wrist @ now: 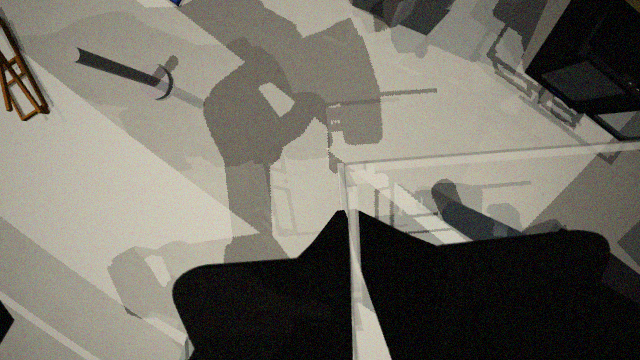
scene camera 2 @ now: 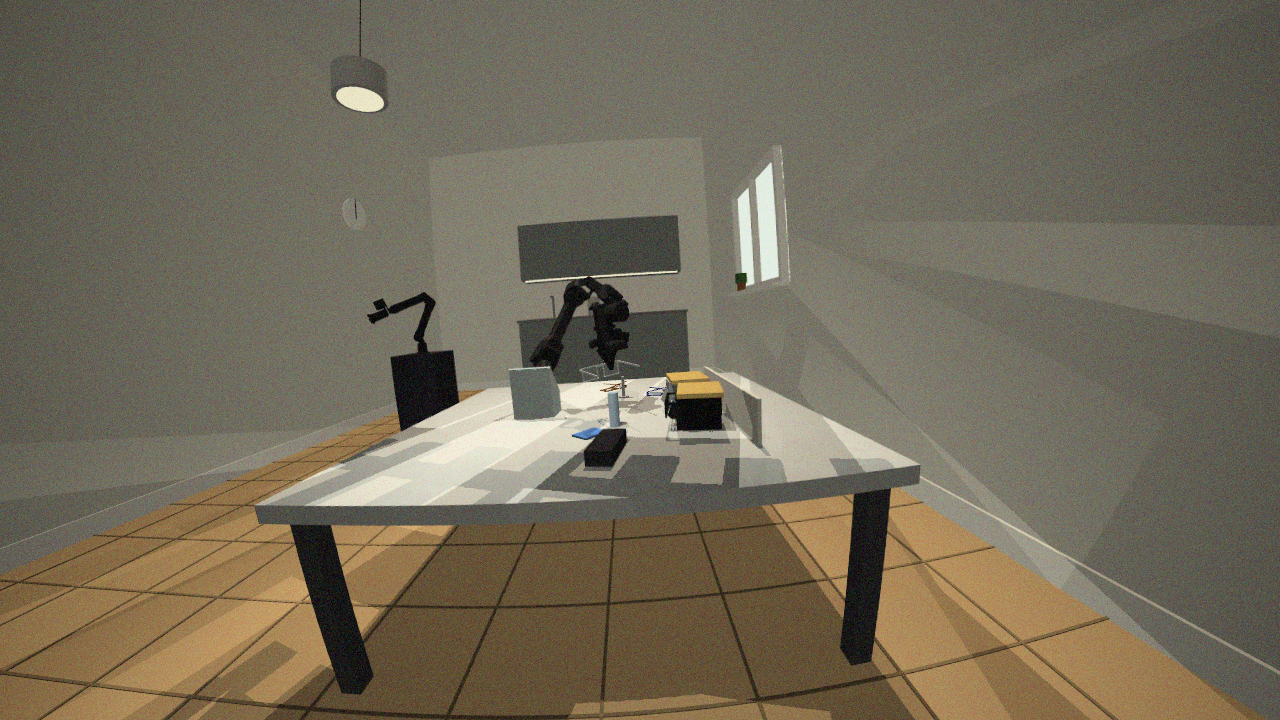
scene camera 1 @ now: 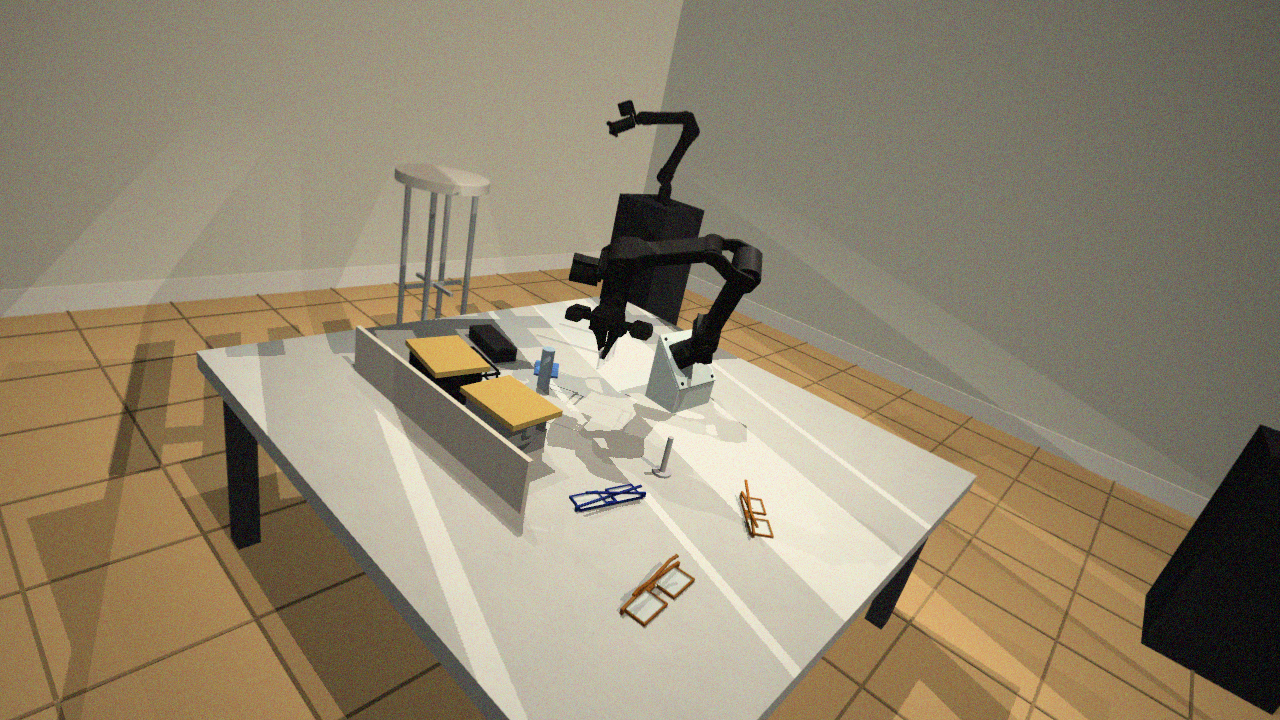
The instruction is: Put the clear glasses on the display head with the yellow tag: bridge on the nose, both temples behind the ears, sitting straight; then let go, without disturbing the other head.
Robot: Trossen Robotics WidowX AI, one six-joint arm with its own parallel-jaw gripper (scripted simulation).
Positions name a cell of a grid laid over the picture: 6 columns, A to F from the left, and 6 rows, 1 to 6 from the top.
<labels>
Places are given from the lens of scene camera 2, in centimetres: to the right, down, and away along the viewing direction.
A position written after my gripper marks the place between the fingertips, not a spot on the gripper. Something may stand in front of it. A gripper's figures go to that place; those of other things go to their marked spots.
my gripper (scene camera 2: C4): -9, 3, 121
black box (scene camera 2: C4): -8, 19, 76
</labels>
